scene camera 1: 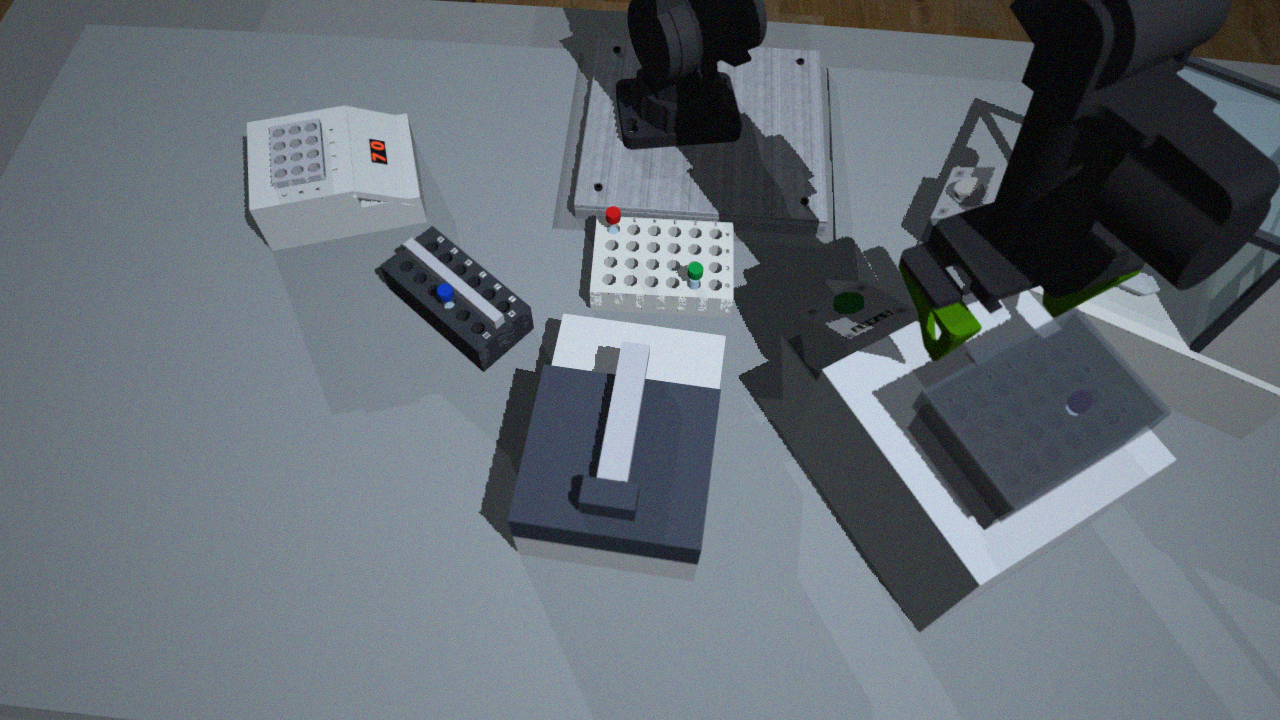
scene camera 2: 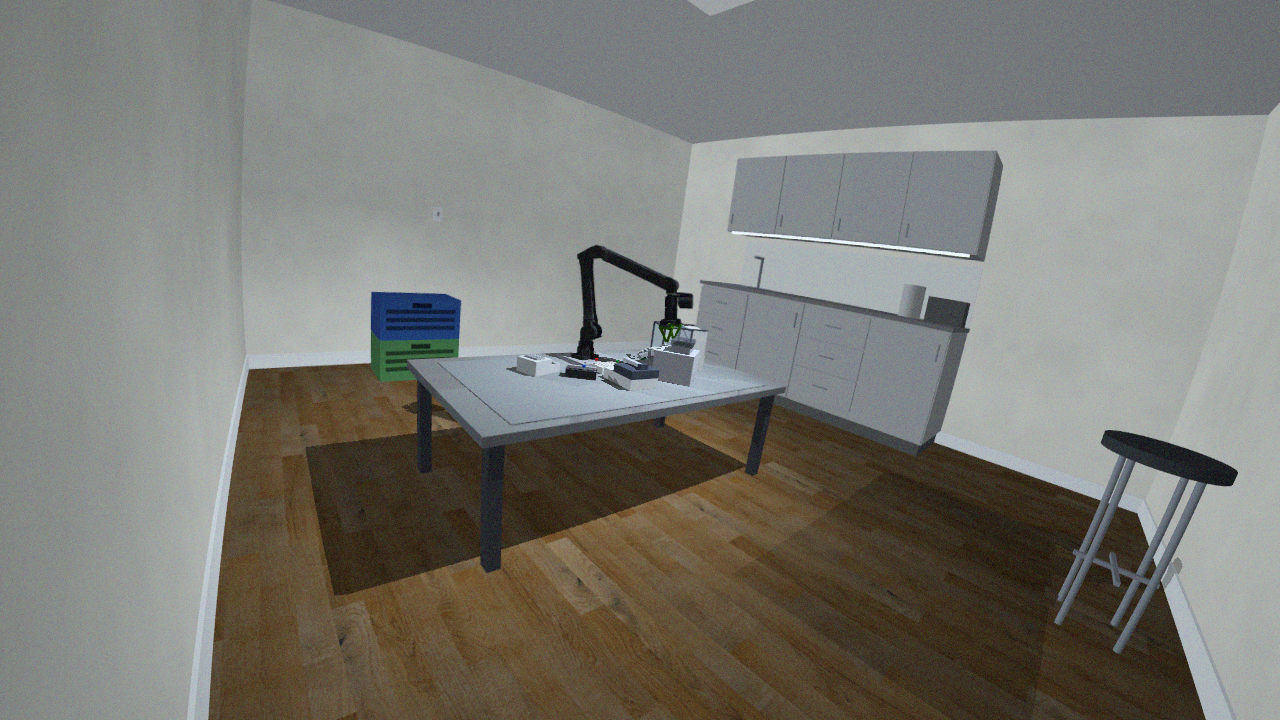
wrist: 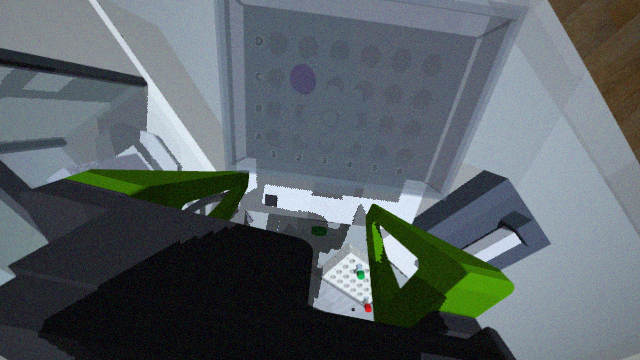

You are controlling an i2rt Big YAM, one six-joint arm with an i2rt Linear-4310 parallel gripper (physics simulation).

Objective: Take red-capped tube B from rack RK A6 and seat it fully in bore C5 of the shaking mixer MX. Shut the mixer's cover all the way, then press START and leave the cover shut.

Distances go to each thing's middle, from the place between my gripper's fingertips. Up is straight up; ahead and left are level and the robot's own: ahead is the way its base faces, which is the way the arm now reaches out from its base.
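Labels:
Dark lever device [scene camera 2: 633, 375]: from my hand, 120 mm below, 260 mm to the right, 10 mm behind. Mixer [scene camera 1: 936, 544]: my gripper 50 mm short of it, 70 mm above it. Going by their middles, mixer nearest to my gripper of the things named here.

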